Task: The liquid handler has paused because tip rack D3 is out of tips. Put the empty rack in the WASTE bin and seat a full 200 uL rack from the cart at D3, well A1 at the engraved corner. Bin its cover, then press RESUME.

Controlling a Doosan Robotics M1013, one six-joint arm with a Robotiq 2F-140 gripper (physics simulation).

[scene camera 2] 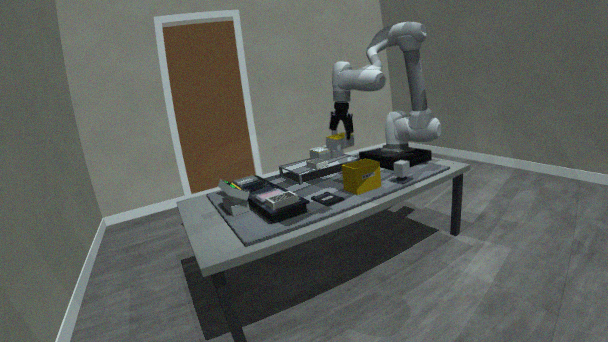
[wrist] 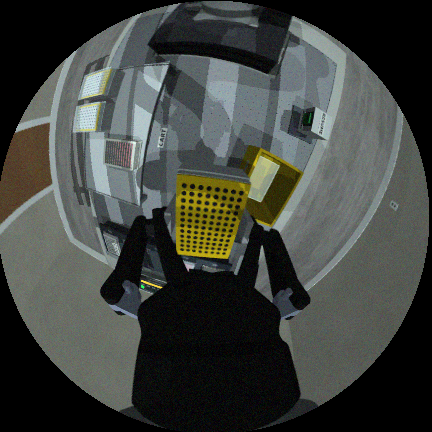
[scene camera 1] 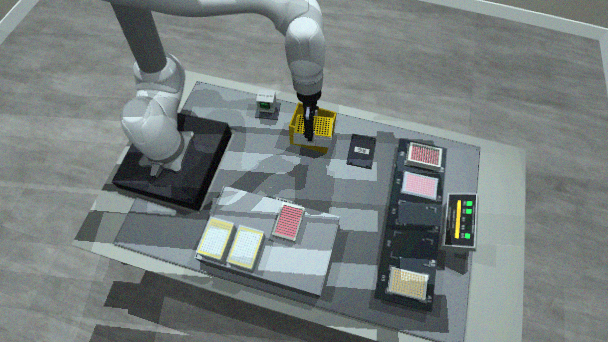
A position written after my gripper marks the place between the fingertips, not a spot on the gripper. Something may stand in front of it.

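Present in the scene: my gripper (wrist: 207, 204); a yellow WASTE bin (scene camera 2: 361, 176), with the wrist view also showing the bin (wrist: 287, 176); a RESUME button box (wrist: 308, 123); a cart plate (wrist: 134, 104). Also present are a tan rack (scene camera 1: 401, 282), a pink rack (scene camera 1: 419, 185) and a black RG plate (scene camera 1: 361, 152).
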